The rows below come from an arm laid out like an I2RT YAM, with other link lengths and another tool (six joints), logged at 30 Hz.
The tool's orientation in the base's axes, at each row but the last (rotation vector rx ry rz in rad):
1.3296 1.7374 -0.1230
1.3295 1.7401 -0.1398
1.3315 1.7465 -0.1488
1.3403 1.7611 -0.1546
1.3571 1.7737 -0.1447
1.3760 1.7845 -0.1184
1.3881 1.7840 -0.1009
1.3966 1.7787 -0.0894
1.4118 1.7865 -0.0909
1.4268 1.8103 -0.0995
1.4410 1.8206 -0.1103
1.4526 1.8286 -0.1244
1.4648 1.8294 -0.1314
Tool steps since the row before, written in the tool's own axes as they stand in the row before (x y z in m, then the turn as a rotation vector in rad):
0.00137 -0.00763 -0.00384 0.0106 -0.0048 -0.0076
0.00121 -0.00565 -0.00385 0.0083 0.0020 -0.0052
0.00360 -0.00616 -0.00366 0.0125 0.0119 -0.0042
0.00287 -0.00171 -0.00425 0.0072 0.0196 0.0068
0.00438 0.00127 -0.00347 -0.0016 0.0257 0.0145
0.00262 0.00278 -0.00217 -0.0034 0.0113 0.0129
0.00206 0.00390 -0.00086 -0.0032 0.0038 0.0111
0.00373 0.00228 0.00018 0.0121 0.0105 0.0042
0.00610 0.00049 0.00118 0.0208 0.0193 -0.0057
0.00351 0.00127 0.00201 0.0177 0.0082 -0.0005
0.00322 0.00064 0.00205 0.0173 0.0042 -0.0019
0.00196 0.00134 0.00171 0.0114 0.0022 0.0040
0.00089 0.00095 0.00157 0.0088 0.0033 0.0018
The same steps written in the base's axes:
-0.00842 0.00000 -0.00197 -0.0084 0.0099 -0.0051
-0.00684 0.00073 -0.00096 -0.0014 0.0097 -0.0020
-0.00717 0.00212 -0.00290 0.0072 0.0162 -0.0016
-0.00387 0.00378 -0.00015 0.0199 0.0092 -0.0014
-0.00099 0.00563 -0.00038 0.0294 0.0010 0.0023
0.00102 0.00421 0.00075 0.0167 -0.0051 -0.0013
0.00270 0.00350 0.00082 0.0095 -0.0069 -0.0034
0.00193 0.00361 -0.00155 0.0109 0.0110 -0.0060
0.00096 0.00427 -0.00444 0.0125 0.0260 -0.0015
0.00204 0.00215 -0.00303 0.0061 0.0170 -0.0075
0.00150 0.00169 -0.00314 0.0019 0.0160 -0.0078
0.00194 0.00111 -0.00189 0.0035 0.0076 -0.0090
0.00157 0.00020 -0.00129 0.0034 0.0071 -0.0054

